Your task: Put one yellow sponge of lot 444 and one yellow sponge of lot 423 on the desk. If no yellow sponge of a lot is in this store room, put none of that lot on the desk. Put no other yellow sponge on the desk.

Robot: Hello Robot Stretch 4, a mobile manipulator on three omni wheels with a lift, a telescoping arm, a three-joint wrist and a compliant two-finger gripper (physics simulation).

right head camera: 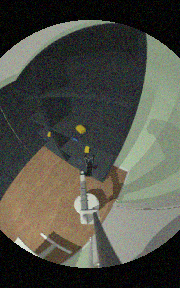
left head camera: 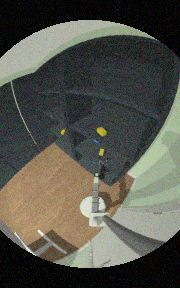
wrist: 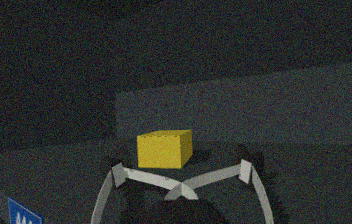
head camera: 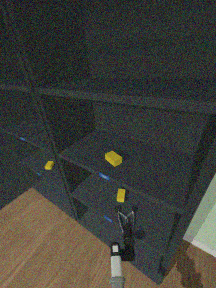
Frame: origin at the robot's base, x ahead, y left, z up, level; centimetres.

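Seen in the pictures: gripper, fingertip midpoint: (right head camera: 88, 154) (left head camera: 102, 157) (wrist: 181, 159) (head camera: 124, 206).
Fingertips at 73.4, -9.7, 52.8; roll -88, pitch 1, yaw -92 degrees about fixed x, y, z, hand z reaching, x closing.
Observation:
A point is followed by its place in that frame, as x, y, z.
A yellow sponge (head camera: 121, 195) @[82.2, -8.0, 55.2] (left head camera: 101, 152) @[80.7, -8.2, 55.2] (right head camera: 87, 149) @[81.3, -9.2, 54.6] (wrist: 162, 151) @[79.0, -7.3, 52.9] lies on the lower shelf, ahead of my gripper (head camera: 126, 209) @[73.4, -9.7, 52.8] (wrist: 181, 159) @[73.4, -9.7, 52.8] and slightly left of its centre in the wrist view. My gripper is open, and the sponge is beyond the fingertips. A blue label (wrist: 26, 214) @[65.9, 3.5, 50.1] at the wrist view's lower left is cut off; its white digits look like 444. A second yellow sponge (head camera: 113, 159) @[74.3, -2.1, 100.9] (left head camera: 101, 131) @[74.9, -2.1, 100.7] (right head camera: 80, 129) @[74.2, -2.7, 100.7] lies on the shelf above. A third yellow sponge (head camera: 49, 165) @[127.5, 69.4, 55.1] (left head camera: 63, 131) @[129.3, 68.3, 53.7] (right head camera: 49, 134) @[127.1, 68.7, 53.6] lies in the bay to the left. I cannot identify the desk.
The dark shelf unit (head camera: 165, 104) @[50.9, -18.1, 140.2] has an upright divider left of my gripper and a side panel to the right. Blue labels (head camera: 104, 176) @[66.2, 3.9, 94.9] (head camera: 108, 219) @[66.2, 3.9, 48.8] mark the shelf edges, too small to read. Wooden floor (head camera: 40, 235) @[81.8, 79.3, -2.7] lies in front; a pale green wall (head camera: 205, 215) @[68.8, -74.2, 42.6] stands at right.

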